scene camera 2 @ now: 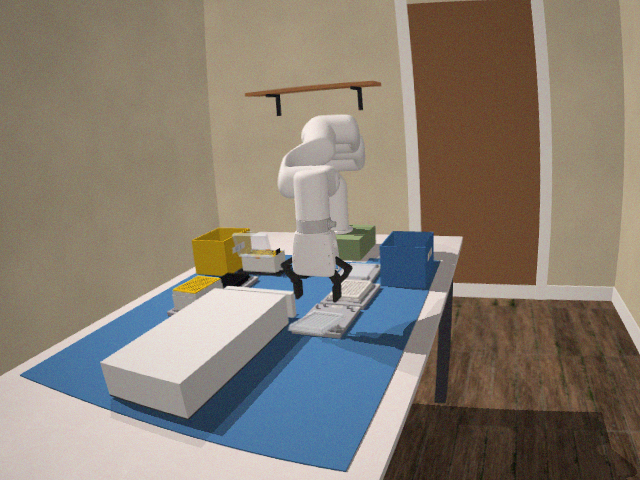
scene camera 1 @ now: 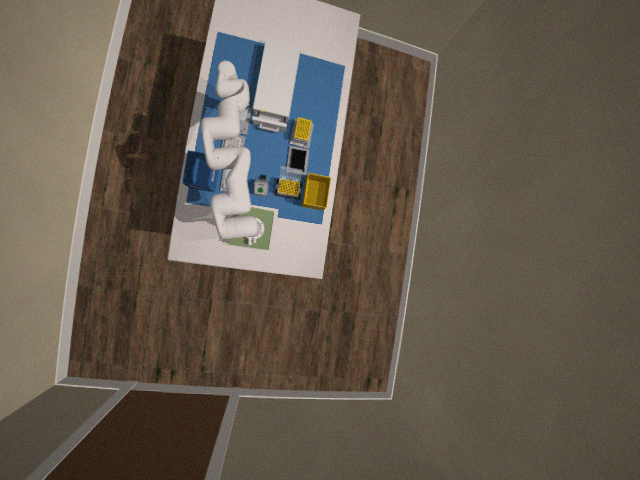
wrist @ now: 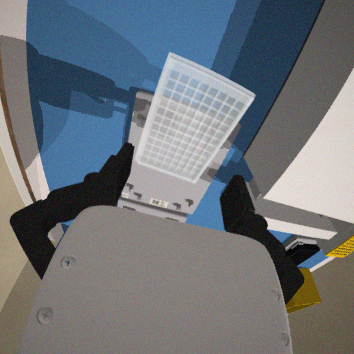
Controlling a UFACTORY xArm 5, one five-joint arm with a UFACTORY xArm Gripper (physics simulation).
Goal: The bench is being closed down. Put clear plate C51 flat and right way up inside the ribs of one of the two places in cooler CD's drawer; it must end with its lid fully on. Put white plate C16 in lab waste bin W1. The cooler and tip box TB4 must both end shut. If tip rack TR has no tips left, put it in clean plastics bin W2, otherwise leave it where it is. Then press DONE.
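Where they show: gripper, fingertip midpoint: (scene camera 2: 317, 299) (wrist: 180, 172); arm's base at its link origin: (scene camera 2: 335, 230).
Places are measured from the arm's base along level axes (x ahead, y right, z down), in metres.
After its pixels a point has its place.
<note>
A clear plate (wrist: 195, 117) @[x 0.723, y -0.082, z 0.041 m] (scene camera 2: 316, 321) @[x 0.715, y -0.089, z 0.039 m], apparently C51, lies turned askew over a grey holder (wrist: 167, 192) @[x 0.598, y -0.097, z 0.060 m]; whether its lid is fully on is unclear. My gripper (wrist: 180, 172) @[x 0.690, y -0.089, z -0.007 m] (scene camera 2: 317, 295) @[x 0.690, y -0.089, z -0.007 m] is open and empty, above the plate's near end, fingers wider apart than the plate. A white plate (scene camera 2: 354, 290) @[x 0.485, y -0.141, z 0.049 m] (scene camera 1: 233, 143) @[x 0.497, y -0.124, z 0.056 m], apparently C16, sits in the adjacent holder. Cooler CD (scene camera 1: 276, 77) @[x 0.876, y 0.118, z -0.011 m] (scene camera 2: 196, 351) @[x 0.991, y 0.079, z -0.012 m] shows its drawer front (scene camera 1: 269, 122) @[x 0.612, y 0.083, z 0.003 m] standing slightly out. A tip box (scene camera 1: 288, 187) (scene camera 2: 262, 260) @[x 0.290, y 0.188, z 0.025 m], apparently TB4, has its lid raised. A yellow-topped rack (scene camera 1: 302, 129) @[x 0.586, y 0.274, z -0.001 m] (scene camera 2: 197, 285) @[x 0.605, y 0.268, z -0.001 m] stands beside the cooler; its tips cannot be made out.
A blue bin (scene camera 1: 200, 170) @[x 0.333, y -0.307, z 0.068 m] (scene camera 2: 406, 260) @[x 0.397, y -0.280, z -0.008 m] and a yellow bin (scene camera 1: 316, 191) @[x 0.238, y 0.371, z 0.068 m] (scene camera 2: 217, 253) @[x 0.313, y 0.336, z -0.006 m] stand at opposite sides; their labels are unreadable. A box with a green button (scene camera 1: 260, 187) @[x 0.227, y 0.039, z -0.002 m] and a black item (scene camera 1: 297, 159) @[x 0.423, y 0.250, z 0.046 m] are between them. The cooler rises close to the gripper's right in the wrist view.
</note>
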